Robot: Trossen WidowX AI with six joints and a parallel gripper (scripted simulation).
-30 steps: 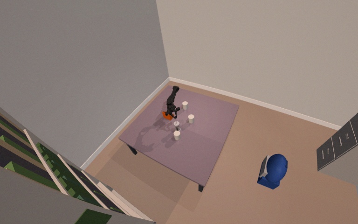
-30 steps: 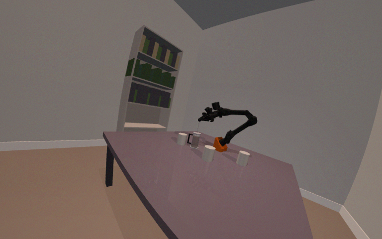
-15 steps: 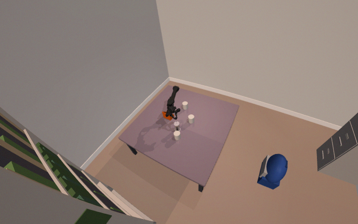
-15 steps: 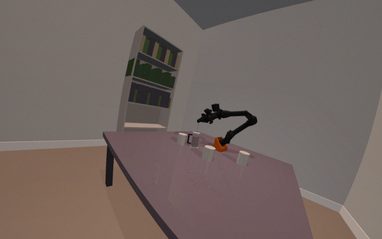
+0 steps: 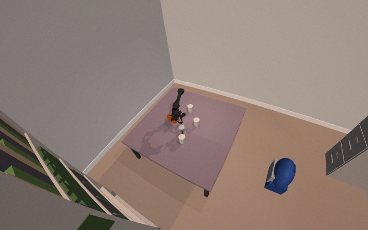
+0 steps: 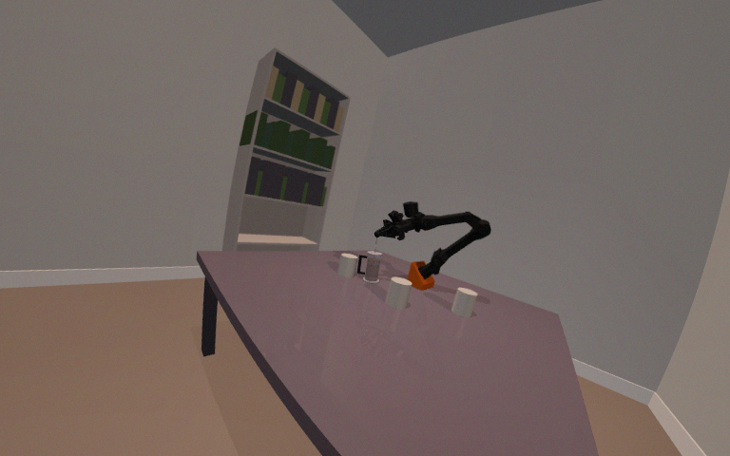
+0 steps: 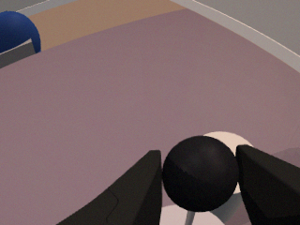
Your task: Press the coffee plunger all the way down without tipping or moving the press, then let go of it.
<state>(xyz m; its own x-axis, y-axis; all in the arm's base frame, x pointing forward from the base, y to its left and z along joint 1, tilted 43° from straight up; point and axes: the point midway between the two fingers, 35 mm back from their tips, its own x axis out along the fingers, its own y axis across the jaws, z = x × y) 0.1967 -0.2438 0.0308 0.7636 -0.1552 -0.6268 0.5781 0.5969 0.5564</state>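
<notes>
Now: gripper tip 11 cm above the coffee press.
</notes>
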